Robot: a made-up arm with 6 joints.
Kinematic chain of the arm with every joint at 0, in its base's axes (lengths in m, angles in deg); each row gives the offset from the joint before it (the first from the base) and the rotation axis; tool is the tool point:
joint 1: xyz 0 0 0.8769 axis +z
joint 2: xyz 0.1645 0 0 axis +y
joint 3: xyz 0 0 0.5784 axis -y
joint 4: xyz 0 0 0.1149 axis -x
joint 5: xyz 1.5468 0 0 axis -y
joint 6: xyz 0.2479 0 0 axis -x
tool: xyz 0 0 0
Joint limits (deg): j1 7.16..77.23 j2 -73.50..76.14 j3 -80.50..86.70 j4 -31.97..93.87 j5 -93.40..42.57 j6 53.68..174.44
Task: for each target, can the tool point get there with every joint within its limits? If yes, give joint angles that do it. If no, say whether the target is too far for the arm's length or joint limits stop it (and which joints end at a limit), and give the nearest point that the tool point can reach.
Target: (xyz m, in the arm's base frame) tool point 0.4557 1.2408 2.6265
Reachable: yes | joints 71.07 -16.78 23.80 22.81 -17.29 71.97
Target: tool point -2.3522 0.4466 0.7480
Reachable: no: joint limits stop it (at a limit: joint 1, joint 2, joint 3, joint 5) | nearest point -2.0957 -0.1488 1.4027 | short by 0.921 m
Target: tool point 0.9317 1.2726 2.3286
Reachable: yes | joints 61.62 6.35 39.61 62.18 -78.46 138.01
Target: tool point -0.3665 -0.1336 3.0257
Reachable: yes | joints 21.51 -51.01 40.60 -9.47 -14.25 116.59
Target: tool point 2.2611 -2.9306 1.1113
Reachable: no: too far | nearest point -0.1840 -1.9234 1.4509 | short by 2.666 m
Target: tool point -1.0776 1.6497 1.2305
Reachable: no: joint limits stop it (at a limit: joint 1, joint 5) | nearest point 0.1394 1.3739 1.2305 | short by 1.248 m
